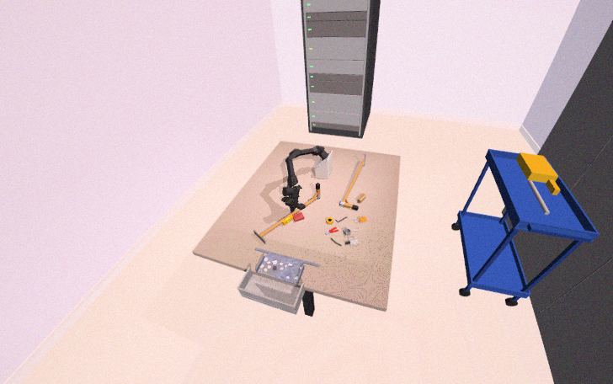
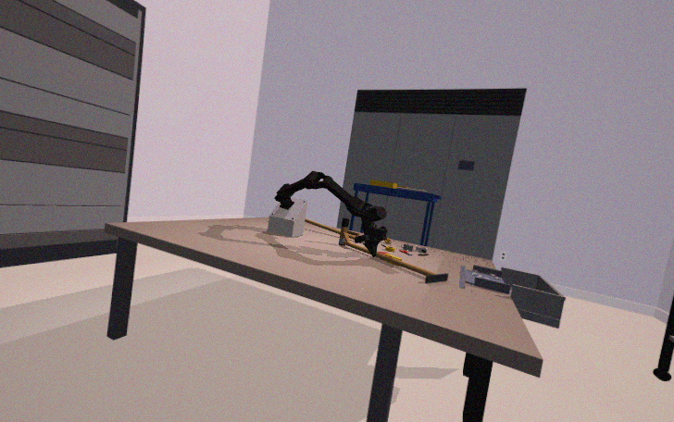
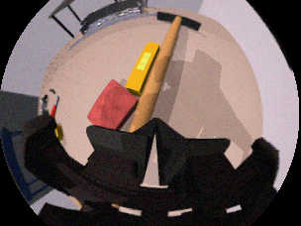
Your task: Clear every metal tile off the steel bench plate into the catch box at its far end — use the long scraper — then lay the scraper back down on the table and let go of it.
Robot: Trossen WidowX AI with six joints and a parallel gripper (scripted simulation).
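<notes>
My gripper tip is now 2 cm short of the long scraper, 1 cm to the right of it and 5 cm below it. Round my gripper tip: yellow tape roll 3 cm behind, 30 cm to the left; yellow block 8 cm ahead, 2 cm to the left, 1 cm above; red block 2 cm ahead, 7 cm to the left.
</notes>
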